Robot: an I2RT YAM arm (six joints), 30 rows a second.
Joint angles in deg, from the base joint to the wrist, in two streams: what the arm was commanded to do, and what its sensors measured. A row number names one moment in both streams.
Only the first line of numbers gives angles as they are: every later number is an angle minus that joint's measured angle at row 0.
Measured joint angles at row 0:
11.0, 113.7, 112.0, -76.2, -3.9, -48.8
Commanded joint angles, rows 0 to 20:
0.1, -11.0, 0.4, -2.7, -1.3, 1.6
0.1, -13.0, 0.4, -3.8, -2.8, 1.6
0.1, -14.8, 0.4, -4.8, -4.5, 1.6
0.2, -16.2, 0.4, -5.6, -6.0, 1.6
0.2, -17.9, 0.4, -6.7, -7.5, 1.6
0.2, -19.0, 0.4, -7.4, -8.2, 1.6
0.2, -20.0, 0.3, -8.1, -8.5, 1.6
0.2, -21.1, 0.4, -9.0, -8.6, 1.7
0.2, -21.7, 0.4, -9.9, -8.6, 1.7
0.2, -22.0, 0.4, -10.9, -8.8, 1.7
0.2, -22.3, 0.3, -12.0, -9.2, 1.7
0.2, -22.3, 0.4, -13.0, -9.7, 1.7
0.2, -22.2, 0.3, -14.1, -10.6, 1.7
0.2, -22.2, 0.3, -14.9, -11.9, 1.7
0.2, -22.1, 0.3, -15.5, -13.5, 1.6
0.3, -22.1, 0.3, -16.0, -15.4, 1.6
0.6, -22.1, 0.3, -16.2, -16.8, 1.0
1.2, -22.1, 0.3, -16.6, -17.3, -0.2
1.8, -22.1, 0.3, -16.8, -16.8, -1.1
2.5, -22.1, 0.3, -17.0, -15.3, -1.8
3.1, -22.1, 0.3, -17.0, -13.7, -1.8
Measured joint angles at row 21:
1.1, -22.3, 0.2, -16.6, -12.9, 0.5
